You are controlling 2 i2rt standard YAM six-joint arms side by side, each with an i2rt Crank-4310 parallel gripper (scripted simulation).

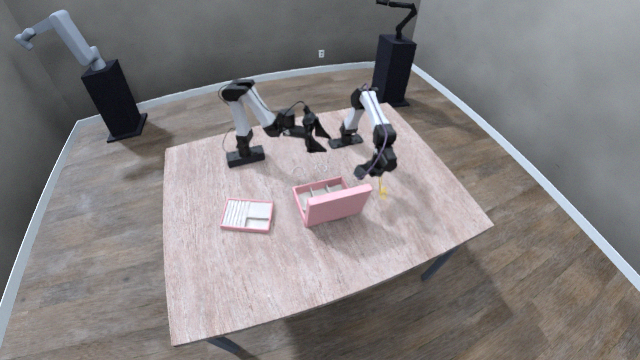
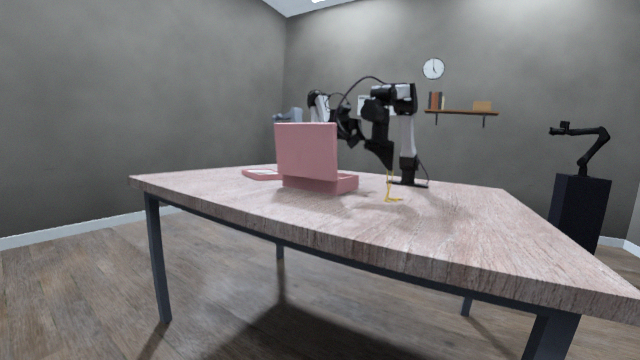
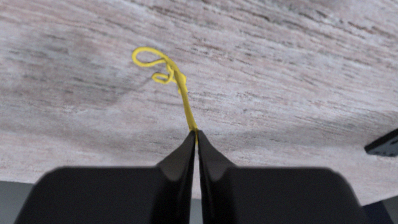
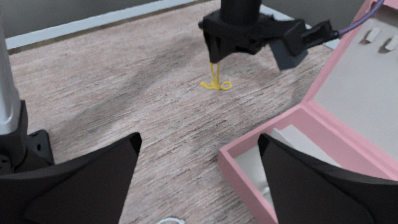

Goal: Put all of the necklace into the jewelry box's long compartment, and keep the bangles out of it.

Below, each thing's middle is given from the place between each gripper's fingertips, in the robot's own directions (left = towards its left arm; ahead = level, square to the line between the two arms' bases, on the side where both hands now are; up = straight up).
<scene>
My left hand [image 2: 390, 170] is 610 mm to the left of the pink tray [image 1: 240, 214], 100 mm above it and 10 mm past it.
Now: the pink tray 400 mm to the right of my right hand, 200 mm below it and 140 mm ahead of it.
</scene>
